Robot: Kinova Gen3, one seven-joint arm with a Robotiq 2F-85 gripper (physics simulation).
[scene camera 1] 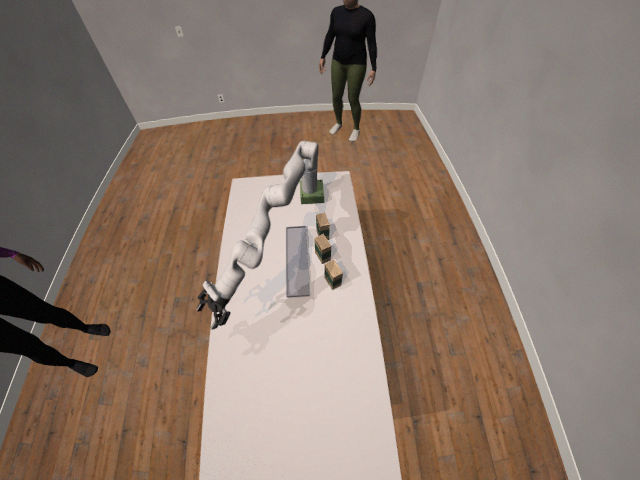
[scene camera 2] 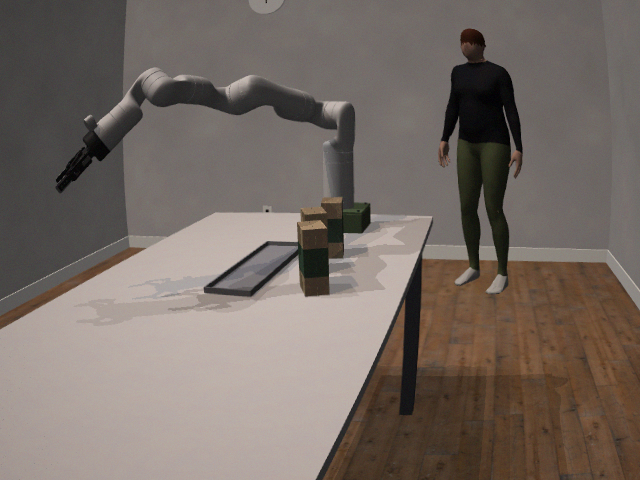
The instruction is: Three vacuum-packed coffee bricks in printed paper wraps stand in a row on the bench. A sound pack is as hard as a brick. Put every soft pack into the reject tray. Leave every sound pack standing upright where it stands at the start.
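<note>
Three coffee bricks in tan wraps with dark green bands stand upright in a row on the bench. The brick nearest the arm's base, the middle brick and the brick farthest from the base stand apart beside the reject tray. The middle one is mostly hidden in scene camera 2. The tray is empty. My gripper is open and empty, high at the bench's left edge, well away from the bricks, tilted downward.
The arm's green base block stands at the far end of the bench, close to the nearest brick. The arm reaches out above the bench's left side. One person stands beyond the far end; another person's legs show at the left.
</note>
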